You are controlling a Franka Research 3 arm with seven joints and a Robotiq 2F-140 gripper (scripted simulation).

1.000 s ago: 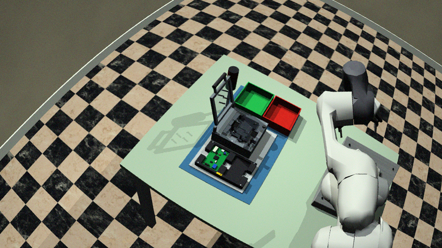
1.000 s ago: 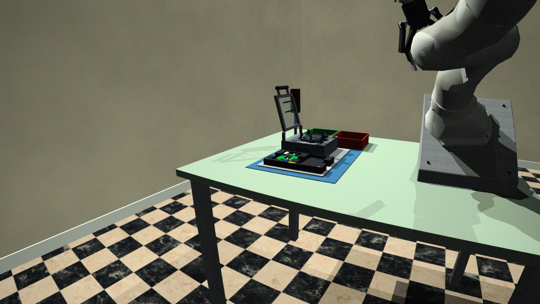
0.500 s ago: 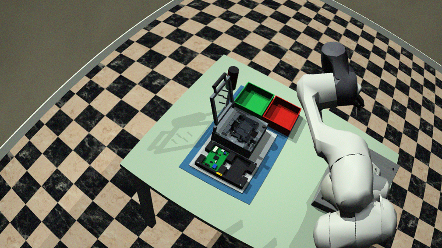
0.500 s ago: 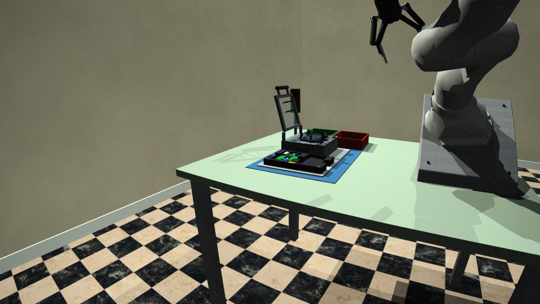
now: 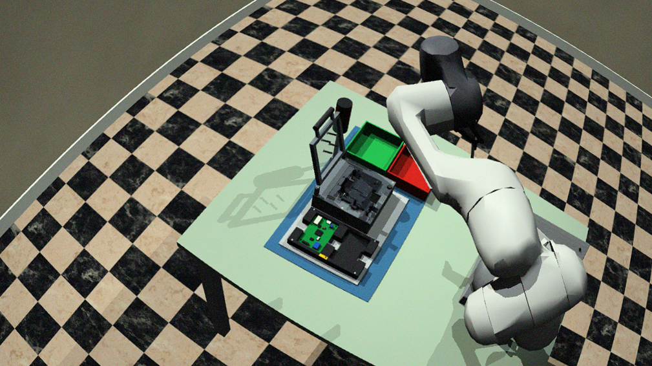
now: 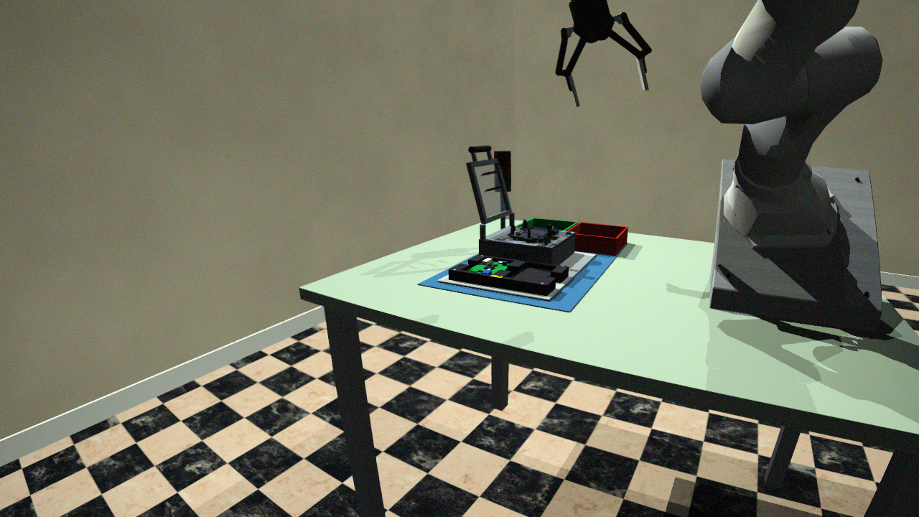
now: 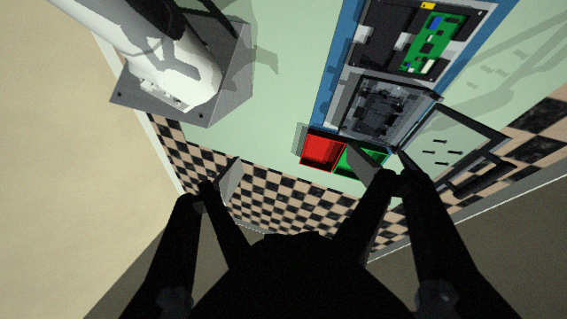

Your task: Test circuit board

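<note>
The green circuit board lies 22 cm ahead of my hand, 14 cm to the left of it and 37 cm below it. Also, from my hand: tester plate (19 cm ahead, 3 cm to the right, 32 cm below); then tester lid (31 cm ahead, 3 cm to the right, 21 cm below); then red bin (8 cm ahead, 23 cm to the right, 38 cm below).
</note>
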